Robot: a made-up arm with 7 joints.
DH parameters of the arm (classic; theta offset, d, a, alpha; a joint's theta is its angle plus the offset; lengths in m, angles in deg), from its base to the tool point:
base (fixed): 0 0 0 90
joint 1: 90 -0.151 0 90
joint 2: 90 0 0 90
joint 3: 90 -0.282 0 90
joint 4: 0 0 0 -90
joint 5: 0 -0.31 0 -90
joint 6: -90 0 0 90
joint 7: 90 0 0 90
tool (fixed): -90 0 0 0
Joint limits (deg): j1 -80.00..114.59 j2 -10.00..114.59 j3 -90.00..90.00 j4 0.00..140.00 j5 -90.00..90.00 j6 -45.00..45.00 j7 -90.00..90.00
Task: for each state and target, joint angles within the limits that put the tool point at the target. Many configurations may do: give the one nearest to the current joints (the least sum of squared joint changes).
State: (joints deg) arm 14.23 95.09 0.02 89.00 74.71 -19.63 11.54
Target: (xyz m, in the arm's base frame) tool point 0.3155 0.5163 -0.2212
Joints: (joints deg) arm 16.84 57.97 -14.89 52.56 74.71 -19.63 11.54
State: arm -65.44 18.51 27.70 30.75 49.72 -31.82 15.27
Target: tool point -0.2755 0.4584 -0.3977
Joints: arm -50.70 26.31 27.51 28.99 49.72 -31.82 15.27
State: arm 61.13 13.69 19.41 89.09 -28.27 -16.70 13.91
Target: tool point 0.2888 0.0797 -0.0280
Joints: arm 22.71 6.14 -18.51 119.60 -28.27 -16.70 13.91
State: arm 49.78 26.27 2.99 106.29 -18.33 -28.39 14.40
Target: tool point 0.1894 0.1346 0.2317
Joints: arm 78.14 13.77 -10.39 119.39 -18.33 -28.39 14.40
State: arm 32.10 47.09 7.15 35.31 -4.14 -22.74 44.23
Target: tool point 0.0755 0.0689 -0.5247
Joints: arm -16.22 1.25 -22.92 50.11 -4.14 -22.74 44.23
